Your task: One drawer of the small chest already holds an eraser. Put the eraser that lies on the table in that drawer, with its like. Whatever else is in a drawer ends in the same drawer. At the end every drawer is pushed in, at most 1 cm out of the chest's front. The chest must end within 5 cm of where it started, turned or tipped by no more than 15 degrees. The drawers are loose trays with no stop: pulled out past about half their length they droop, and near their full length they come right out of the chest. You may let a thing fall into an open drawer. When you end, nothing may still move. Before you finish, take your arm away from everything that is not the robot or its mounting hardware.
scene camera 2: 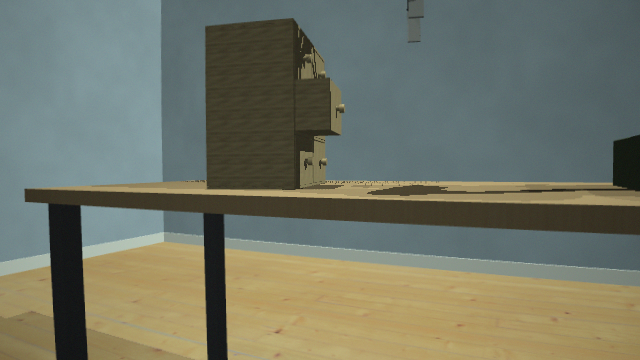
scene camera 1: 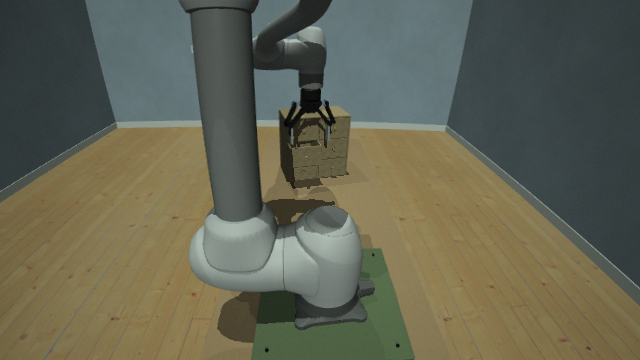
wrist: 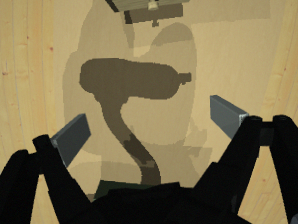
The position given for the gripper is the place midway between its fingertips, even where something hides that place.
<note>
In view: the gripper (wrist: 148, 115), a wooden chest (scene camera 2: 249, 67) and a drawer (scene camera 2: 318, 108).
The wrist view does not show the wooden chest: it is out of frame.
</note>
